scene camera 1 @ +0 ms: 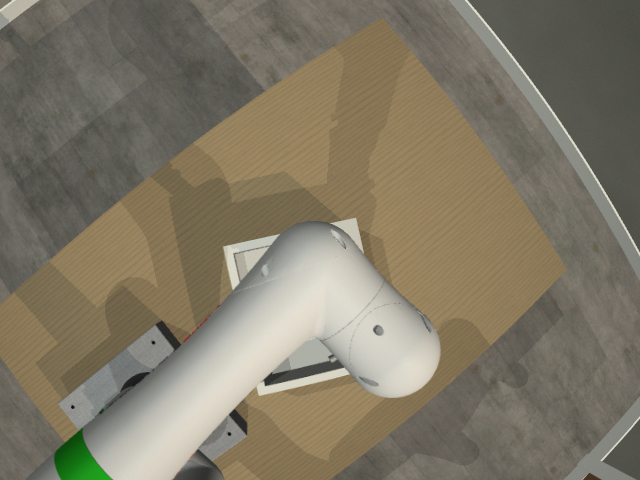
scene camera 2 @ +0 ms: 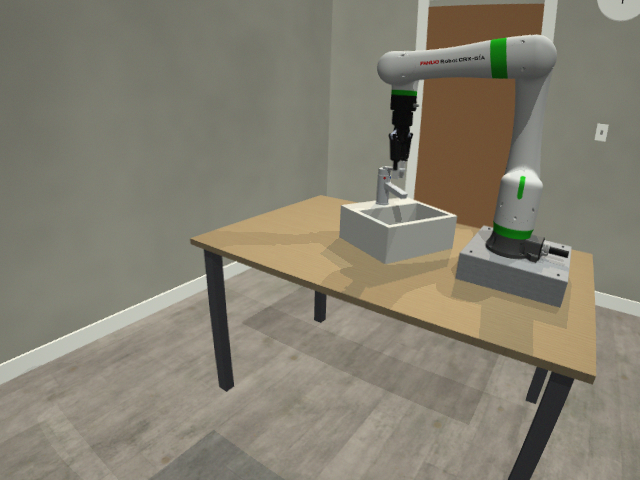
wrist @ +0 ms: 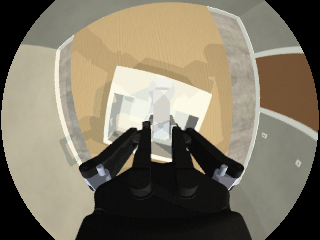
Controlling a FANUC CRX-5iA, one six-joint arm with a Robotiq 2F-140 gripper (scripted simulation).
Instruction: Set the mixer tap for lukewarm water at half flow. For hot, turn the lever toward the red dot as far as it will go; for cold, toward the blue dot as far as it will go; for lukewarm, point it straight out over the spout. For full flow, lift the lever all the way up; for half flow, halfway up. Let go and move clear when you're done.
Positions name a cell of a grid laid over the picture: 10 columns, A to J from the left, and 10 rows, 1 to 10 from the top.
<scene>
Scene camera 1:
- white basin: E8
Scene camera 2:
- gripper: G4
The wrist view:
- gripper: F6
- white basin: F5
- lever: F5
</scene>
